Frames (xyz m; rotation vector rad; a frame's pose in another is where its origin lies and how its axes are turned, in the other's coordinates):
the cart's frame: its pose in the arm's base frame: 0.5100 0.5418 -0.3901 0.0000 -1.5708 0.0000
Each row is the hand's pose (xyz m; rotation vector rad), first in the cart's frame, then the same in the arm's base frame.
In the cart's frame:
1: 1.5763 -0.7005 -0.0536 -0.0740 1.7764 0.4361
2: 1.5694 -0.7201 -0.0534 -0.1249 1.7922 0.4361
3: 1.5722 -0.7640 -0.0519 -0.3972 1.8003 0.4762
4: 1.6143 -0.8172 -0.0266 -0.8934 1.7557 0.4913
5: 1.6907 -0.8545 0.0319 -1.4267 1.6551 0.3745
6: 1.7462 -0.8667 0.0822 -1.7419 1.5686 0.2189
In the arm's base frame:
1: 0.5636 -0.1587 1.1862 -0.3150 0.2278 0.2236
2: 0.5634 -0.1783 1.1793 -0.3457 0.2447 0.1917
3: 0.5619 -0.2222 1.1821 -0.5365 0.2731 0.0485
4: 0.5366 -0.2754 1.2242 -0.8501 0.3039 -0.2469
5: 0.4781 -0.3127 1.3006 -1.1079 0.3385 -0.6472
6: 0.4278 -0.3249 1.3561 -1.2086 0.3641 -0.9387

